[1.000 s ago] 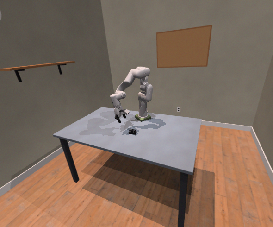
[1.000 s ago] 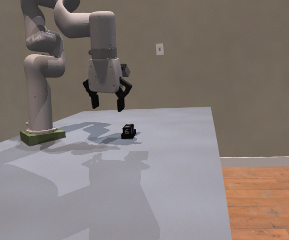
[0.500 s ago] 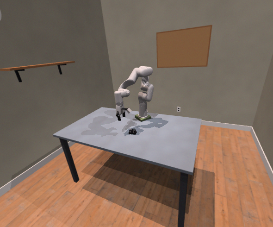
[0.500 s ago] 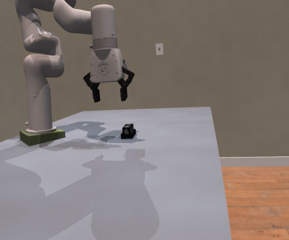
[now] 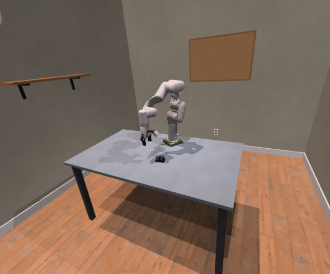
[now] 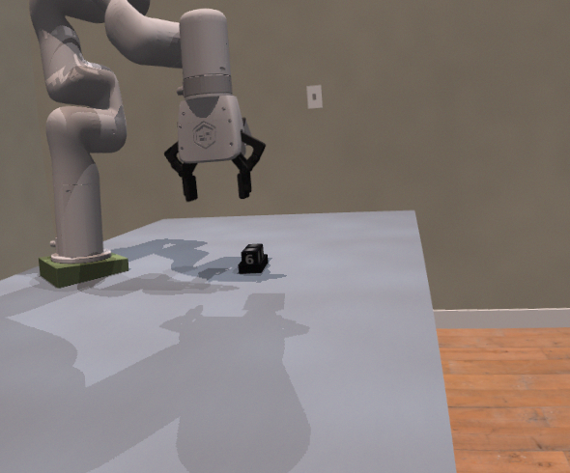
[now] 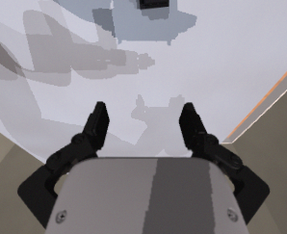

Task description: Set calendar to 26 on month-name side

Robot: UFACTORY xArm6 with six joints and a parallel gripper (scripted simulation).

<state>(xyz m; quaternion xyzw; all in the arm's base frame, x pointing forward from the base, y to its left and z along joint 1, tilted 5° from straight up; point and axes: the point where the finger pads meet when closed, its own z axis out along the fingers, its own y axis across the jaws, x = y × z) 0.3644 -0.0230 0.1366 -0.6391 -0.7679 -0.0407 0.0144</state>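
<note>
My hand is 130 mm above the black cube, 100 mm to the right of it and 10 mm past it. From my hand the other things lie so: black calendar tray 150 mm below, 120 mm to the left, 10 mm behind.
</note>
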